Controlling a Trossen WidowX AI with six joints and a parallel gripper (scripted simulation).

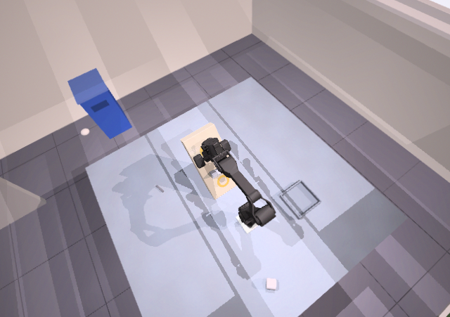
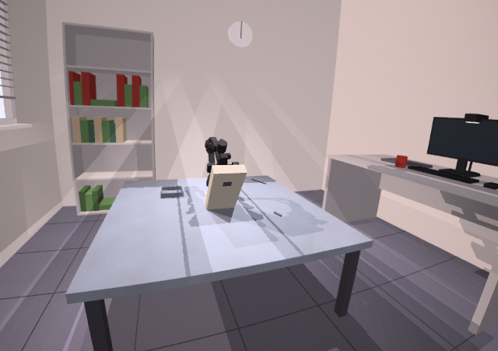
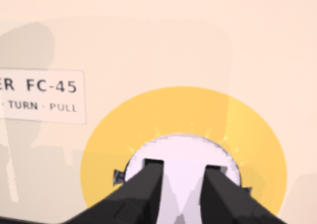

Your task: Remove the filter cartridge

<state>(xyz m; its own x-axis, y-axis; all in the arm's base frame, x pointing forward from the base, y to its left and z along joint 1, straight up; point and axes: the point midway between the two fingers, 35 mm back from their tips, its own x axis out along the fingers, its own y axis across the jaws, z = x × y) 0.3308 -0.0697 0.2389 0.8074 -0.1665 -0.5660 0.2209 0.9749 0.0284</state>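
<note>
Now: gripper tip 8 cm above the beige service panel, 4 cm past it and 1 cm to the right of it. From my gripper tip the other things lie so: clear square tray (48 cm behind, 22 cm below, 19 cm to the right); dark piece (29 cm to the left, 22 cm below, 13 cm ahead); round pale grey filter cartridge (1 cm below, 1 cm ahead).
</note>
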